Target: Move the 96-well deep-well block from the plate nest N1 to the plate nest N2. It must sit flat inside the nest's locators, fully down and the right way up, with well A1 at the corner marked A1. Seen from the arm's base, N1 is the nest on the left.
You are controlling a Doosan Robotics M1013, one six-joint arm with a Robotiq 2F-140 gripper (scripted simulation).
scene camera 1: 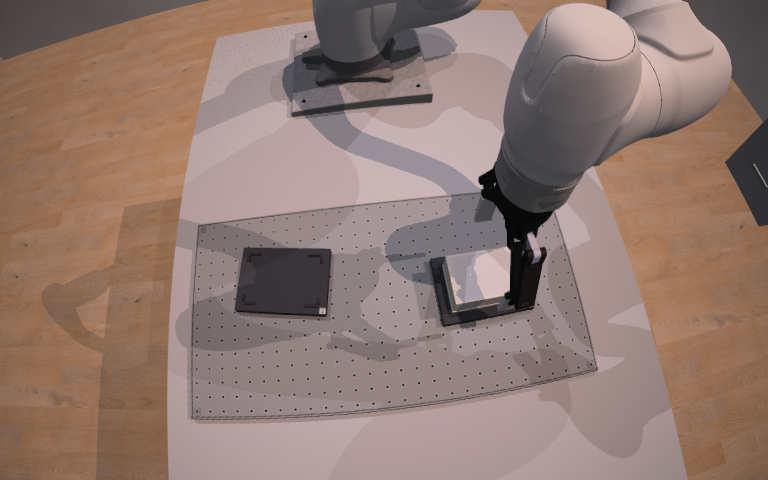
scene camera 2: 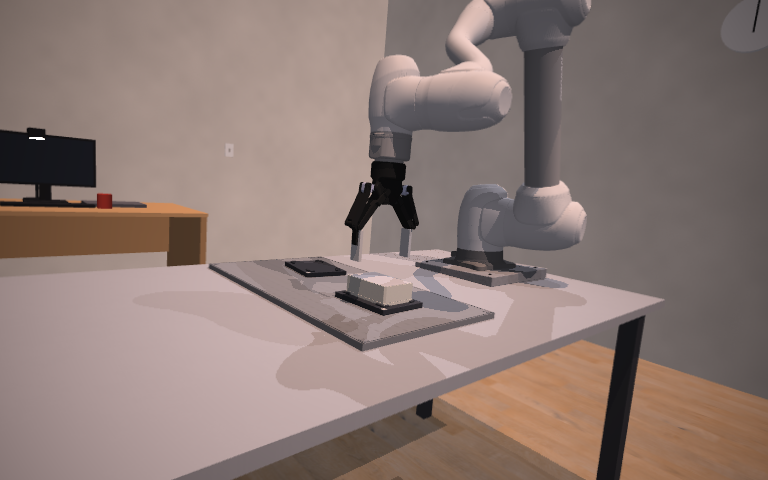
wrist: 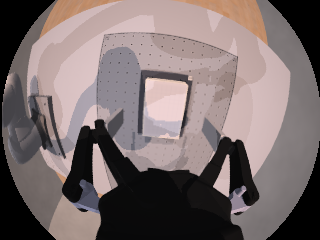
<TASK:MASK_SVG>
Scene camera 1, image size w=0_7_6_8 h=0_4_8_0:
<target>gripper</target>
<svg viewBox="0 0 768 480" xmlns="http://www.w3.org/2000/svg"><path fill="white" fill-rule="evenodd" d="M494 164L493 169L478 178L478 182L480 185L483 185L483 189L481 190L482 196L480 196L474 221L475 223L490 221L496 206L505 219L507 247L511 251L510 291L504 293L505 296L498 304L497 310L499 312L513 308L519 310L533 307L542 265L547 256L546 248L539 248L535 238L537 237L538 228L550 218L553 211L532 213L511 203L501 192L495 175Z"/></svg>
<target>96-well deep-well block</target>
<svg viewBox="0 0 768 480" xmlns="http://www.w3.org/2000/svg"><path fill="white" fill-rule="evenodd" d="M507 246L445 256L442 268L452 313L494 306L500 303L504 293L510 290L510 249Z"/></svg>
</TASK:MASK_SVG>
